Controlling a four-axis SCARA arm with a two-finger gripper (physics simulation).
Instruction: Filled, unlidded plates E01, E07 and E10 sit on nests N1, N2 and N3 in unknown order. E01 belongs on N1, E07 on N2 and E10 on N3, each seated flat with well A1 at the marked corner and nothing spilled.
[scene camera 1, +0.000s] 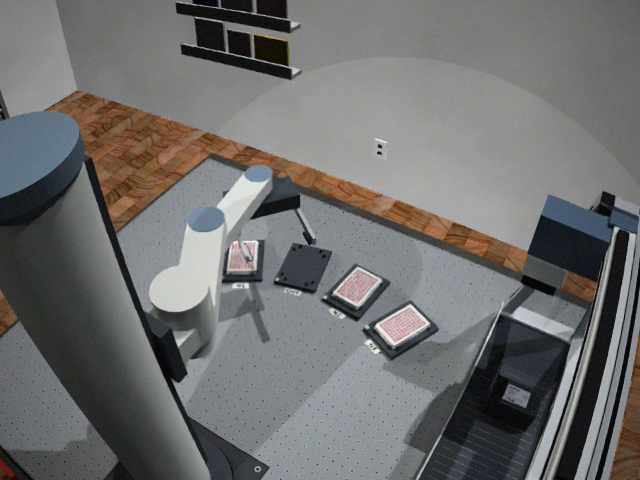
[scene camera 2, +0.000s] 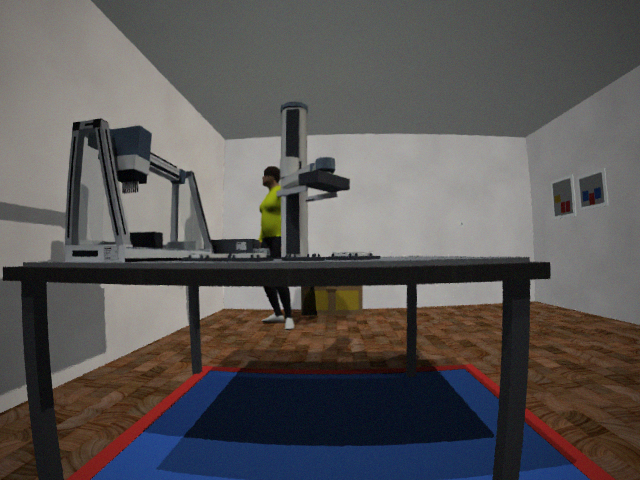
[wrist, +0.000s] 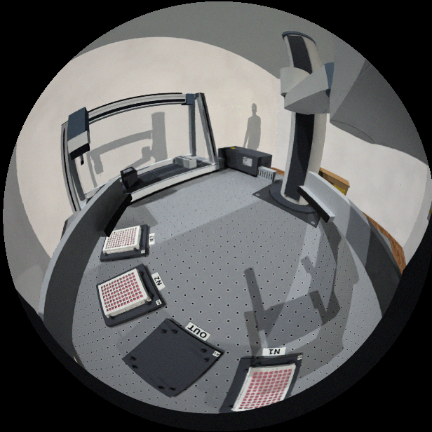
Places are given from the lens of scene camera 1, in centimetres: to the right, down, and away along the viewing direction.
gripper (scene camera 1: 281, 250): -9, 2, 126
nest N3 (scene camera 1: 391, 353): 18, 29, 133
dark out nest (scene camera 1: 302, 265): -5, 7, 155
nest N2 (scene camera 1: 357, 314): 10, 20, 142
The marked spots on the nest N3 and the dark out nest are 39 cm apart.
